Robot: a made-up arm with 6 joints.
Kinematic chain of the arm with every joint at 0, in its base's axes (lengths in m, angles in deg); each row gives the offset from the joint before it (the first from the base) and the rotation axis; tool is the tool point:
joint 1: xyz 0 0 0.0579 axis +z
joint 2: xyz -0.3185 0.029 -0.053 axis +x
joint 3: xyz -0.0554 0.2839 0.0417 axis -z
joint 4: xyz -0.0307 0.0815 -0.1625 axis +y
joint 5: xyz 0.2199 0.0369 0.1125 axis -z
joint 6: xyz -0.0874 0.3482 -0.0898 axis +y
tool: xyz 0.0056 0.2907 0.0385
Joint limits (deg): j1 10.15..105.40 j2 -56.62..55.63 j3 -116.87..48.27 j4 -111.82..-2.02 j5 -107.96..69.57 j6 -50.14..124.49
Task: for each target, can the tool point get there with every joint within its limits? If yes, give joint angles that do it. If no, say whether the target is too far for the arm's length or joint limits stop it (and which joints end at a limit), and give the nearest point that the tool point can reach.
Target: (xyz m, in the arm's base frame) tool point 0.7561 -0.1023 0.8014
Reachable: no: joint limits stop it (at a limit: joint 2, joint 3, joint 5) | nearest point 0.3029 -0.0410 0.6440 | short by 0.484 m
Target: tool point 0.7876 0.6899 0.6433
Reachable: no: joint limits stop it (at a limit: joint 1, joint 4, joint 6) | nearest point 0.3484 0.4865 0.4899 | short by 0.508 m
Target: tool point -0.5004 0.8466 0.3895
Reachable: yes | joints 22.11 20.45 10.19 -32.26 5.61 -20.18
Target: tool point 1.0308 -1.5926 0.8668
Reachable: no: too far | nearest point 0.4482 -0.9677 0.5393 | short by 0.915 m
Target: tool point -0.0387 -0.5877 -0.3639
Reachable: yes | joints 55.56 -44.36 -103.17 -69.12 -78.53 41.14
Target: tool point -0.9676 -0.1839 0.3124
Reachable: yes | joints 90.94 23.01 22.10 -72.26 -12.54 33.31
